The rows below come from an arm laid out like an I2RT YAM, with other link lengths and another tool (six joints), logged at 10 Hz.
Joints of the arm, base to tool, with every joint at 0 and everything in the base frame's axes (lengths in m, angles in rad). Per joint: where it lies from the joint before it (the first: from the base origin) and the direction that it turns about. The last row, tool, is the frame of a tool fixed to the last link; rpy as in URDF.
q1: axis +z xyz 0 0 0.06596
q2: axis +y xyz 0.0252 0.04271 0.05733
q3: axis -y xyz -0.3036 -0.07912 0
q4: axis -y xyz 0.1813 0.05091 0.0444
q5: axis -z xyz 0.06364 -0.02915 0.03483
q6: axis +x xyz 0.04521 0 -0.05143
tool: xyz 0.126 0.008 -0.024 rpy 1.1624 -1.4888 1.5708
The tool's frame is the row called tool.
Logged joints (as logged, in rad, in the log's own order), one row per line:
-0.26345 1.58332 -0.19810 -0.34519 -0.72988 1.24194
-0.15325 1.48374 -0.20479 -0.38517 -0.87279 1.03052
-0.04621 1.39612 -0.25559 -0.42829 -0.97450 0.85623
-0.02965 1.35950 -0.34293 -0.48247 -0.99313 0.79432
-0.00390 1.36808 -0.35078 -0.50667 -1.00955 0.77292
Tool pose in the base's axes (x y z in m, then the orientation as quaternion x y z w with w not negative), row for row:
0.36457 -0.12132 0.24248 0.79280 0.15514 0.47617 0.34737
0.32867 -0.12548 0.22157 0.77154 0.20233 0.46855 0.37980
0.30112 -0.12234 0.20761 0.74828 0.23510 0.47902 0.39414
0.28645 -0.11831 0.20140 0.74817 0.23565 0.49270 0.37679
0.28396 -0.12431 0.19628 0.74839 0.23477 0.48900 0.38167
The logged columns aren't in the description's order. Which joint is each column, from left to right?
Columns, left to right: q4, q2, q5, q1, q6, q3.
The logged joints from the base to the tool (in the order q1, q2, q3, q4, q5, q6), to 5 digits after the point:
-0.34519 1.58332 1.24194 -0.26345 -0.19810 -0.72988
-0.38517 1.48374 1.03052 -0.15325 -0.20479 -0.87279
-0.42829 1.39612 0.85623 -0.04621 -0.25559 -0.97450
-0.48247 1.35950 0.79432 -0.02965 -0.34293 -0.99313
-0.50667 1.36808 0.77292 -0.00390 -0.35078 -1.00955

